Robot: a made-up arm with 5 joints. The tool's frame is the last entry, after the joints. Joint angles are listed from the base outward. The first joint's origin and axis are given. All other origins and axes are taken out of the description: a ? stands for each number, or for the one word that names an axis. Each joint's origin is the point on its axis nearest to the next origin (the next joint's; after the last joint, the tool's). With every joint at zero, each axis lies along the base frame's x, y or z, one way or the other. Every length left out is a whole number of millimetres.
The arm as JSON. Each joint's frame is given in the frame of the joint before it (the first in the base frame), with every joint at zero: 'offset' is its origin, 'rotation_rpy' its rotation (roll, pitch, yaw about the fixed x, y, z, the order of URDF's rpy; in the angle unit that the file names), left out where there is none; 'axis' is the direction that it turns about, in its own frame. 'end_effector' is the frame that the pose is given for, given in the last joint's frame.
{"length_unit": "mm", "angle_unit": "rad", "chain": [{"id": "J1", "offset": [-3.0, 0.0, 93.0], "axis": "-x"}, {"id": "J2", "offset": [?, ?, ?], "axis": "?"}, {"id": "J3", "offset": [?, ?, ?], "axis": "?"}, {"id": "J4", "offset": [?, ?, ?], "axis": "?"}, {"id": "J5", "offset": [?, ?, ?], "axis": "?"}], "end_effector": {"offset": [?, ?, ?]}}
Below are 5 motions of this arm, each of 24 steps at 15 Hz.
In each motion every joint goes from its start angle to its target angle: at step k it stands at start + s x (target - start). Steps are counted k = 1, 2, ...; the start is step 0. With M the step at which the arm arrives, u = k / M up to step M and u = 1 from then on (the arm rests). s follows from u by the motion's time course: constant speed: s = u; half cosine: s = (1 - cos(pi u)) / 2; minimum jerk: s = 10 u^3 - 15 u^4 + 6 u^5.
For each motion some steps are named. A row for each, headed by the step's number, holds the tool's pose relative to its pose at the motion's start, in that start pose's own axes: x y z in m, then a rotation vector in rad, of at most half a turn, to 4 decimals.
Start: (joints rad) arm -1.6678 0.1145 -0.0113 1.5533 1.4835
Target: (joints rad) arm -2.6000 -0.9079 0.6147 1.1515 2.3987
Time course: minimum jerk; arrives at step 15
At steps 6, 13, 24:
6: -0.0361 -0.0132 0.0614 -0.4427 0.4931 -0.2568
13: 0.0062 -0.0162 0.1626 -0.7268 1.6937 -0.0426
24: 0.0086 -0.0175 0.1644 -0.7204 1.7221 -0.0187

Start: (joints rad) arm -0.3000 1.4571 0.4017 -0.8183 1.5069
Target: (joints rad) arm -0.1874 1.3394 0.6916 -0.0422 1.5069
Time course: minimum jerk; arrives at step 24
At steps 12, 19, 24:
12: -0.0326 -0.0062 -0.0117 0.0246 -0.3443 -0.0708
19: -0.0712 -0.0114 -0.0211 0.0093 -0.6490 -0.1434
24: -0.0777 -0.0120 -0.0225 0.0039 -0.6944 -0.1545

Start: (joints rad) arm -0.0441 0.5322 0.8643 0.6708 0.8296
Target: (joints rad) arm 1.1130 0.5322 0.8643 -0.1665 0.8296
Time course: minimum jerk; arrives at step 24
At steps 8, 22, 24:
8: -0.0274 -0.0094 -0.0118 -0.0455 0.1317 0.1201
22: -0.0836 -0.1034 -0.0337 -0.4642 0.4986 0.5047
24: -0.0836 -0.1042 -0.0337 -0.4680 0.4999 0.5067

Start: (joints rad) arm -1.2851 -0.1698 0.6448 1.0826 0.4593
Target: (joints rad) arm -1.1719 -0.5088 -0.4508 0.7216 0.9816
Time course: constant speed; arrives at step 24
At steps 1, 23, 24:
1: 0.0024 -0.0075 -0.0088 0.0120 0.0392 -0.0068
23: -0.0583 -0.0949 -0.2467 0.2513 0.9600 -0.0004
24: -0.0665 -0.0949 -0.2570 0.2645 1.0007 0.0088

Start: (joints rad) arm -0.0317 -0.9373 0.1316 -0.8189 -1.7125
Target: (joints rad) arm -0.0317 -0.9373 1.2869 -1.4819 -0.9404
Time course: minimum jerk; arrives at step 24
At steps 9, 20, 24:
9: -0.0429 0.0160 0.0603 0.0402 -0.1734 0.2011
20: -0.1488 -0.0714 0.1863 0.3162 -0.6366 0.3172
24: -0.1526 -0.0799 0.1901 0.3359 -0.6541 0.3087

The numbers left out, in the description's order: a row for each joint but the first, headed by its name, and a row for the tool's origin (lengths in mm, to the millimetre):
J2: xyz 0.0 92.0 -312.0, axis +z
J3: xyz 164.0 -73.0 0.0, axis -y
J4: xyz 29.0 0.0 208.0, axis +z
J5: xyz 77.0 -18.0 0.0, axis -x
tool: xyz 0.0 -50.0 13.0

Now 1 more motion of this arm.
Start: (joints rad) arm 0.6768 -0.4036 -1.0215 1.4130 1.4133
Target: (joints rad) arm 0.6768 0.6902 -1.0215 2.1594 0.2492
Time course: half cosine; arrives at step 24
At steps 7, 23, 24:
7: 0.0886 0.0118 0.0172 0.2103 -0.1994 0.2450
23: 0.3253 0.2481 0.1507 1.0993 -0.3013 1.6635
24: 0.3256 0.2498 0.1516 1.1031 -0.2980 1.6723

